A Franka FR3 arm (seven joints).
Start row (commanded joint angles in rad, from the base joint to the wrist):
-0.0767, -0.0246, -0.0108, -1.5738, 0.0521, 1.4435, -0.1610
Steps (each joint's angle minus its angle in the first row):
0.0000, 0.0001, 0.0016, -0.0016, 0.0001, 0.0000, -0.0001
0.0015, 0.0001, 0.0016, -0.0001, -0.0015, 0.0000, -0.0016
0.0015, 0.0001, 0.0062, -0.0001, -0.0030, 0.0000, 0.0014
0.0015, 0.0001, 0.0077, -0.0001, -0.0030, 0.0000, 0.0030
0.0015, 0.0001, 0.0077, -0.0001, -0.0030, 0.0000, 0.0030
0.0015, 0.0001, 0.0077, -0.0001, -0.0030, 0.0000, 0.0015
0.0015, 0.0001, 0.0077, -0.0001, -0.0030, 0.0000, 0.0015
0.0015, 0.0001, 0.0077, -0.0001, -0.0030, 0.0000, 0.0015
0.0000, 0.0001, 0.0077, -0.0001, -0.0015, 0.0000, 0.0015
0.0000, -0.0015, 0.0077, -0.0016, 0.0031, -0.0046, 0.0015
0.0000, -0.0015, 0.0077, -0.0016, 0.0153, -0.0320, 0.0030
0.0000, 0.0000, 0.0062, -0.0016, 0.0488, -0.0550, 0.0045
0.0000, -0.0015, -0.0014, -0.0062, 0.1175, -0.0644, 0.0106
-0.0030, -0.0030, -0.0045, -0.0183, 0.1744, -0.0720, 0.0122
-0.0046, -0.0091, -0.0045, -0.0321, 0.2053, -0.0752, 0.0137
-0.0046, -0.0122, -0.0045, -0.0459, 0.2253, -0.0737, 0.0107
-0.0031, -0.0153, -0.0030, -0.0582, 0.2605, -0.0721, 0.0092
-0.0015, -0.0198, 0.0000, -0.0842, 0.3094, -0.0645, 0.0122
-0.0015, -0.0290, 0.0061, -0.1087, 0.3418, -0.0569, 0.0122
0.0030, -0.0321, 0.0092, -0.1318, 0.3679, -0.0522, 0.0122
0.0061, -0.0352, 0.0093, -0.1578, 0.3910, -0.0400, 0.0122
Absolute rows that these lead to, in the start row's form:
-0.0767, -0.0245, -0.0092, -1.5754, 0.0522, 1.4435, -0.1611
-0.0752, -0.0245, -0.0092, -1.5739, 0.0506, 1.4435, -0.1626
-0.0752, -0.0245, -0.0046, -1.5739, 0.0491, 1.4435, -0.1596
-0.0752, -0.0245, -0.0031, -1.5739, 0.0491, 1.4435, -0.1580
-0.0752, -0.0245, -0.0031, -1.5739, 0.0491, 1.4435, -0.1580
-0.0752, -0.0245, -0.0031, -1.5739, 0.0491, 1.4435, -0.1595
-0.0752, -0.0245, -0.0031, -1.5739, 0.0491, 1.4435, -0.1595
-0.0752, -0.0245, -0.0031, -1.5739, 0.0491, 1.4435, -0.1595
-0.0767, -0.0245, -0.0031, -1.5739, 0.0506, 1.4435, -0.1595
-0.0767, -0.0261, -0.0031, -1.5754, 0.0552, 1.4389, -0.1595
-0.0767, -0.0261, -0.0031, -1.5754, 0.0674, 1.4115, -0.1580
-0.0767, -0.0246, -0.0046, -1.5754, 0.1009, 1.3885, -0.1565
-0.0767, -0.0261, -0.0122, -1.5800, 0.1696, 1.3791, -0.1504
-0.0797, -0.0276, -0.0153, -1.5921, 0.2265, 1.3715, -0.1488
-0.0813, -0.0337, -0.0153, -1.6059, 0.2574, 1.3683, -0.1473
-0.0813, -0.0368, -0.0153, -1.6197, 0.2774, 1.3698, -0.1503
-0.0798, -0.0399, -0.0138, -1.6320, 0.3126, 1.3714, -0.1518
-0.0782, -0.0444, -0.0108, -1.6580, 0.3615, 1.3790, -0.1488
-0.0782, -0.0536, -0.0047, -1.6825, 0.3939, 1.3866, -0.1488
-0.0737, -0.0567, -0.0016, -1.7056, 0.4200, 1.3913, -0.1488
-0.0706, -0.0598, -0.0015, -1.7316, 0.4431, 1.4035, -0.1488

